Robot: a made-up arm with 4 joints.
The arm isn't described. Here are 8 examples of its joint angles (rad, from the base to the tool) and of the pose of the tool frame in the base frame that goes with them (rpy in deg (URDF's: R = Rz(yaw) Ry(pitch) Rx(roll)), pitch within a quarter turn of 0, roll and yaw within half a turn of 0; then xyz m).
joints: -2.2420 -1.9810 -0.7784 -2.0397
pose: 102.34 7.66 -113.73 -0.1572 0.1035 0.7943
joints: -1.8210 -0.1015 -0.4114 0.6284
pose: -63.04 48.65 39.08 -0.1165 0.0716 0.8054
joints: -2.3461 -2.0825 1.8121 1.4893
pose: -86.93 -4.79 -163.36 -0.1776 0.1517 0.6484
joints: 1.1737 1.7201 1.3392 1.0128
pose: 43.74 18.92 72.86 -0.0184 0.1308 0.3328
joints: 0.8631 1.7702 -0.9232 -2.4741
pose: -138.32 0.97 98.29 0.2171 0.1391 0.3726
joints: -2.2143 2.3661 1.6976 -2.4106
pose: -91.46 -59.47 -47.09 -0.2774 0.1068 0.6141
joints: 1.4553 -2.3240 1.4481 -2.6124
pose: 41.96 40.63 90.59 -0.0856 0.0290 0.3277
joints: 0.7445 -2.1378 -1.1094 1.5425
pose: -176.20 -37.70 145.95 0.2402 0.0586 0.3723
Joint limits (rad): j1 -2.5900..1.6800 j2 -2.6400..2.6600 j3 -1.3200..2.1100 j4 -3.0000..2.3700
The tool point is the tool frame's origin. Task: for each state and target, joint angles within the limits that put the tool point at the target. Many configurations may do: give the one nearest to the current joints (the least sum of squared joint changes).
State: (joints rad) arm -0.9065 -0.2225 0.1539 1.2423
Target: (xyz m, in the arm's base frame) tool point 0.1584 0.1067 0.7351
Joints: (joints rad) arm -0.6573 -0.2934 0.3230 1.3423
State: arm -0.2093 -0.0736 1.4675 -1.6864
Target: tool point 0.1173 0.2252 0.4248
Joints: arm 0.1229 0.1032 1.3496 -1.7474
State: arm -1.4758 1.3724 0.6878 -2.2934
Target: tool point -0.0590 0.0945 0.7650
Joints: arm -1.1390 2.1355 0.5569 -2.2760
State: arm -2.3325 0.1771 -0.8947 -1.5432
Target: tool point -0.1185 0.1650 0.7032
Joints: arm -1.8732 0.1192 -0.0920 -1.0648
